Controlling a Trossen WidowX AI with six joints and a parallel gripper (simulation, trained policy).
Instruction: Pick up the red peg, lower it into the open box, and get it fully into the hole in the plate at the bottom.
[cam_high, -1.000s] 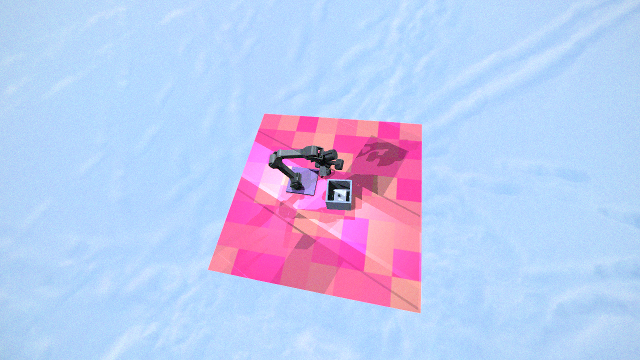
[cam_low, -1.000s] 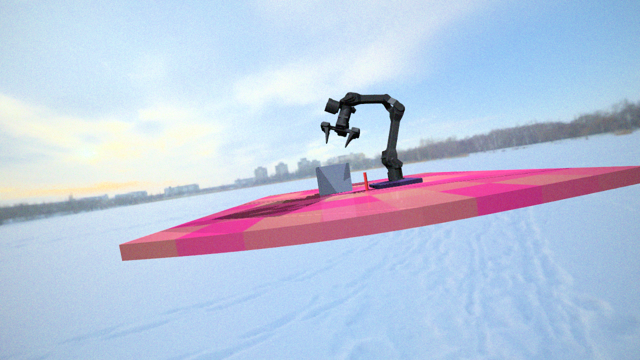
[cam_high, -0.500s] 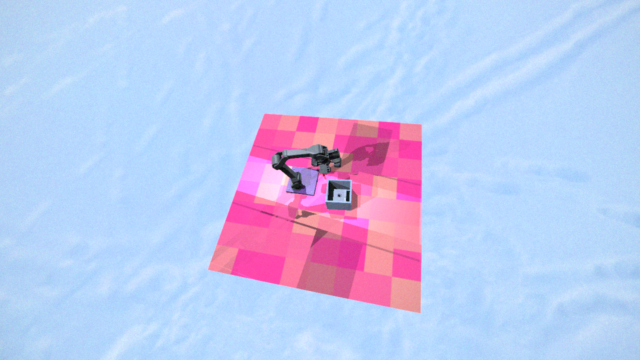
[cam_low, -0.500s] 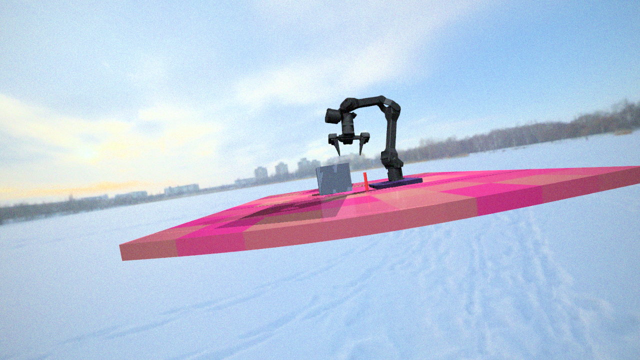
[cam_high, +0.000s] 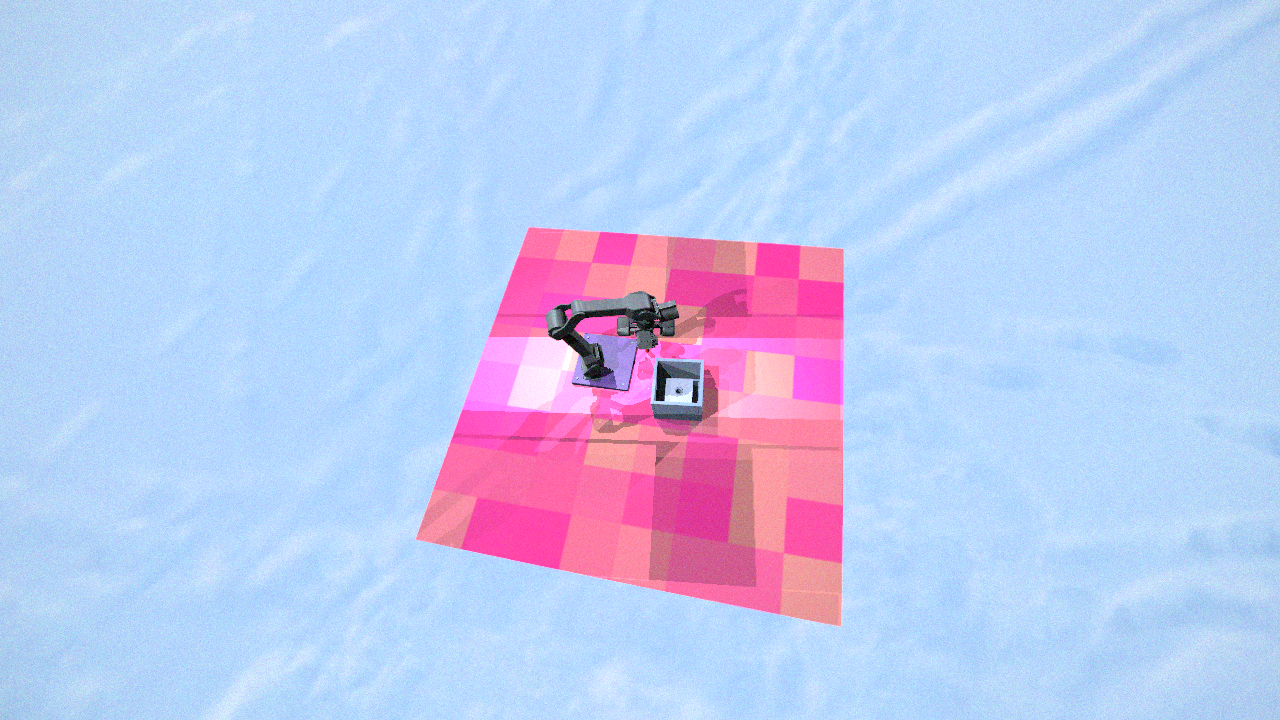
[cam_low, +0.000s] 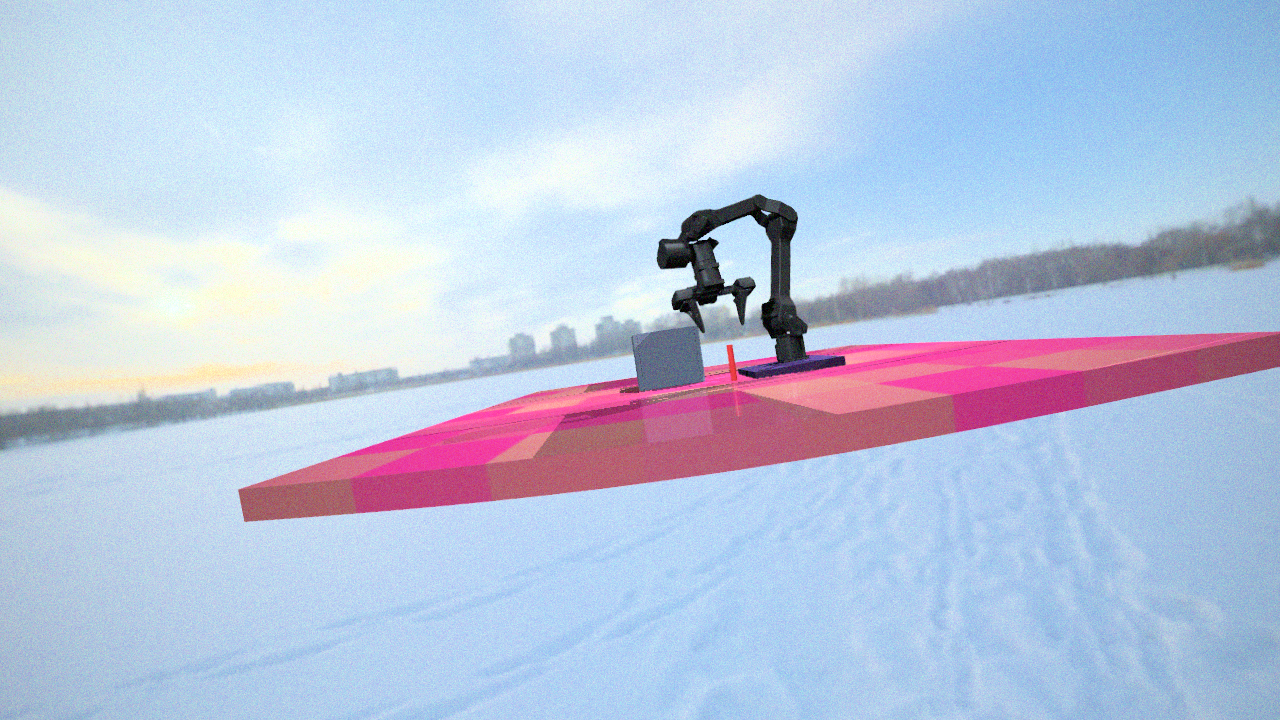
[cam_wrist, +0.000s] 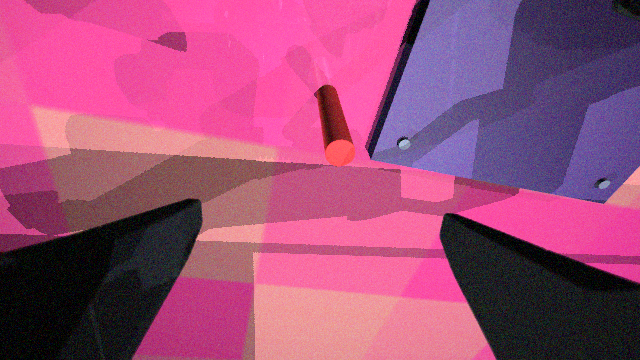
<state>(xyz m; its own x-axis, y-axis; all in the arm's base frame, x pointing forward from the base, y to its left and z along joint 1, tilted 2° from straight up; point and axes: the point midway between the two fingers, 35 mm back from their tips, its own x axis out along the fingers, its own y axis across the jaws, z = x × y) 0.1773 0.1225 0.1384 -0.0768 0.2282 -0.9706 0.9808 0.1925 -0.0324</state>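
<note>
Now: the red peg 10 mm behind my gripper tip, 10 mm to the right of it and 80 mm below it. From my gripper tip the other things lie so: pale plate: 140 mm ahead, 170 mm to the right, 70 mm below.
</note>
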